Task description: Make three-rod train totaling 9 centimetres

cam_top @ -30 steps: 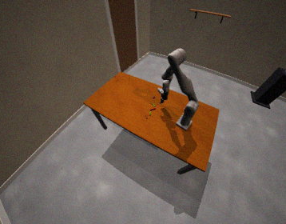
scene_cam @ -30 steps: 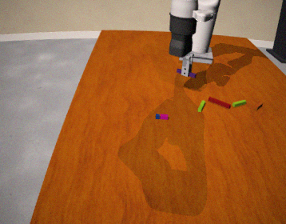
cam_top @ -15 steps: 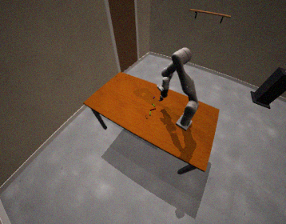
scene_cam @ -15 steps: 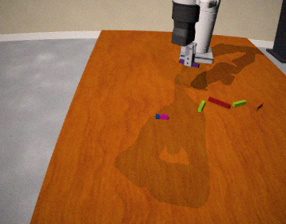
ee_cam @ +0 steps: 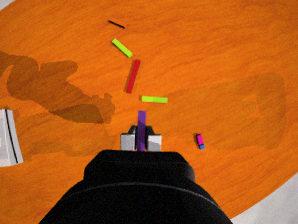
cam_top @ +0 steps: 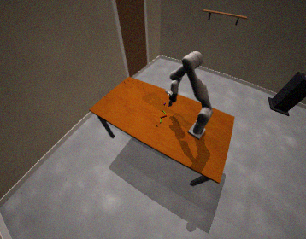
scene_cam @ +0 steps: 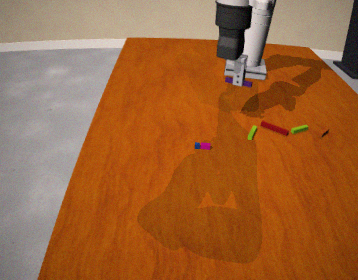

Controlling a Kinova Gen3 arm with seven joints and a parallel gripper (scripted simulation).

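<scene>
My gripper is now 10 cm short of the magenta rod, 8 cm to the left of it and 12 cm above it. Also, from my hand: blue rod: 9 cm ahead, 10 cm to the right, 12 cm below; red rod: 3 cm ahead, 10 cm to the left, 12 cm below; purple rod: 1 cm below.
</scene>
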